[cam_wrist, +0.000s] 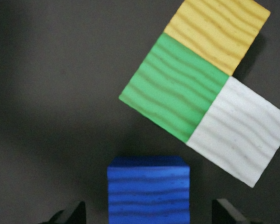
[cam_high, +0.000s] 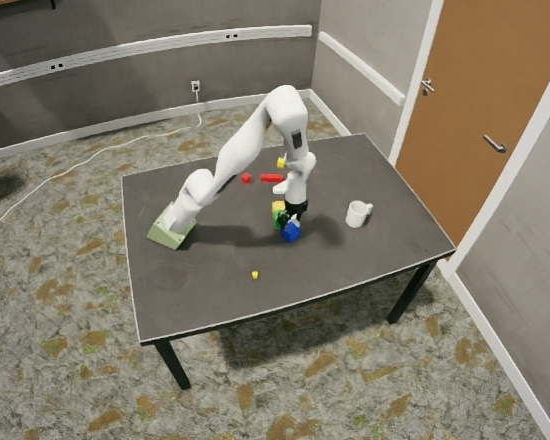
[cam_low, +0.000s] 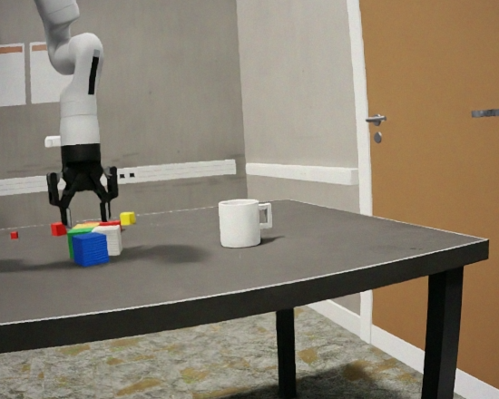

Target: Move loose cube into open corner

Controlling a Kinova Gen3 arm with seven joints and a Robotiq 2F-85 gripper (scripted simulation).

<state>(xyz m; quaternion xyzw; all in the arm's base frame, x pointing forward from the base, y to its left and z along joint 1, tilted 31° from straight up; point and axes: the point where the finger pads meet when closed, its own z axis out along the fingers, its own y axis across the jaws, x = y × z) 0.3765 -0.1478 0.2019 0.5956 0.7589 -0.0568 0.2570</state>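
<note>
My hand is 60 mm above the blue cube. The rest, counted from my hand: white mug (300 mm ahead, 70 mm to the right, 40 mm below); tiny yellow cube (220 mm behind, 100 mm to the right, 70 mm below); red bar (120 mm ahead, 320 mm to the left, 70 mm below).
</note>
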